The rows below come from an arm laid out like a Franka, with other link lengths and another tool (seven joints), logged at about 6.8 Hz.
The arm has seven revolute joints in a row. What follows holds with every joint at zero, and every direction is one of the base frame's. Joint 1 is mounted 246.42 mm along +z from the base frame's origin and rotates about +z. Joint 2 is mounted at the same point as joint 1 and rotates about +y. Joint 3 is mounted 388.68 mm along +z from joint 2 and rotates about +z. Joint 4 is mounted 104.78 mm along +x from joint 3 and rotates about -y. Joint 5 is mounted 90.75 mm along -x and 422.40 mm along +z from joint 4 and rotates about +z. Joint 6 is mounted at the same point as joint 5 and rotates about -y. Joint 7 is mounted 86.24 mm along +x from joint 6 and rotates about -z. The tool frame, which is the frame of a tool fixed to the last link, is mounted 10.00 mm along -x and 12.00 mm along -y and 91.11 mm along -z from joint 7; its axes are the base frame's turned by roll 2.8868, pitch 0.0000 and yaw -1.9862 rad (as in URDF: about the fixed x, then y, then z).
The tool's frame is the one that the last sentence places.
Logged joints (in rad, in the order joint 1, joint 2, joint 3, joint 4, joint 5, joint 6, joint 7), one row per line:
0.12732, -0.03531, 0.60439, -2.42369, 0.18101, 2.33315, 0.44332
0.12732, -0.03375, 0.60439, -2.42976, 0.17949, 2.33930, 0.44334
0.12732, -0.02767, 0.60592, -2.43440, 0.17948, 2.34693, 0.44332
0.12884, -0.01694, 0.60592, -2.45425, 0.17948, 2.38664, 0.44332
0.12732, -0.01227, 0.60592, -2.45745, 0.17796, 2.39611, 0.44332
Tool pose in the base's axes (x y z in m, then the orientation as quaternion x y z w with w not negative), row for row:
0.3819, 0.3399, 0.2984, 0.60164, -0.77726, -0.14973, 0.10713
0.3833, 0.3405, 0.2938, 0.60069, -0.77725, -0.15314, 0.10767
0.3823, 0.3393, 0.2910, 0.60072, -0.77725, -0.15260, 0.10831
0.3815, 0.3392, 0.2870, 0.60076, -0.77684, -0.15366, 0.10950
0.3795, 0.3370, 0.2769, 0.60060, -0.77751, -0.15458, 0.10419
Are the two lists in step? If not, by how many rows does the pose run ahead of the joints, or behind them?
The pose runs 1 row behind the joints: the pose in row i belongs to the joints in row i - 1.
